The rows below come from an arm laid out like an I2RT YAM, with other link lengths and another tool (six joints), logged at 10 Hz.
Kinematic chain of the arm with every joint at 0, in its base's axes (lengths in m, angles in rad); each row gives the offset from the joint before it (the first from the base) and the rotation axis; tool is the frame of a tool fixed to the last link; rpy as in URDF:
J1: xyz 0 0 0.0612 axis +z
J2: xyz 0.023 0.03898 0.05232 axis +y
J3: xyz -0.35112 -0.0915 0 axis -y
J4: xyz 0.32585 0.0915 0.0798 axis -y
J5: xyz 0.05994 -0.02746 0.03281 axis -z
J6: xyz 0.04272 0 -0.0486 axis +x
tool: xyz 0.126 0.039 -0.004 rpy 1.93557 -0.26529 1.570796
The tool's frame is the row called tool.
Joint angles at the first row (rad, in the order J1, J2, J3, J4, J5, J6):
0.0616, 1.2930, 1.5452, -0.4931, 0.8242, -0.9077
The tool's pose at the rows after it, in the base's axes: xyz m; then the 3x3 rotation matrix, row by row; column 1 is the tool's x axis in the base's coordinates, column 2 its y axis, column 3 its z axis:
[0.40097 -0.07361 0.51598], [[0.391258 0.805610 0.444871], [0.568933 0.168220 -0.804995], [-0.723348 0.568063 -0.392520]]
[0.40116 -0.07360 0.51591], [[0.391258 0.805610 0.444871], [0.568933 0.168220 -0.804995], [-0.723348 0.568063 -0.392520]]
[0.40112 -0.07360 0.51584], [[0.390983 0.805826 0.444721], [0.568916 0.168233 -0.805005], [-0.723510 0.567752 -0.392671]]
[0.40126 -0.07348 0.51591], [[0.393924 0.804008 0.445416], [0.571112 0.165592 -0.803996], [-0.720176 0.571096 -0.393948]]
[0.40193 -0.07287 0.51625], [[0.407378 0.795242 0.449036], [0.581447 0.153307 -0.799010], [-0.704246 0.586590 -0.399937]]
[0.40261 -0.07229 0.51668], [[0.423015 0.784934 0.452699], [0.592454 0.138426 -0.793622], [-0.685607 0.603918 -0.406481]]
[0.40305 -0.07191 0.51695], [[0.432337 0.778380 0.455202], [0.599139 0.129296 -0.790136], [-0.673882 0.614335 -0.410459]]
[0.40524 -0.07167 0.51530], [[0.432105 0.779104 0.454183], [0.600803 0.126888 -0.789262], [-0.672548 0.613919 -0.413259]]
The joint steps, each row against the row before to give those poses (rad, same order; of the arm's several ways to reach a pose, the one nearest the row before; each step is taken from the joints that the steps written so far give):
0.0000, 0.0019, 0.0000, -0.0011, 0.0000, 0.0000
0.0000, 0.0004, 0.0000, 0.0004, 0.0000, 0.0000
0.0000, 0.0000, 0.0000, -0.0004, 0.0000, 0.0000
0.0000, 0.0000, 0.0000, 0.0000, 0.0000, 0.0049
0.0000, 0.0000, 0.0000, 0.0000, -0.0004, 0.0233
0.0000, 0.0000, 0.0000, 0.0000, 0.0004, 0.0267
0.0000, 0.0000, 0.0000, 0.0000, 0.0000, 0.0164
0.0000, 0.0050, 0.0000, 0.0008, 0.0000, 0.0046

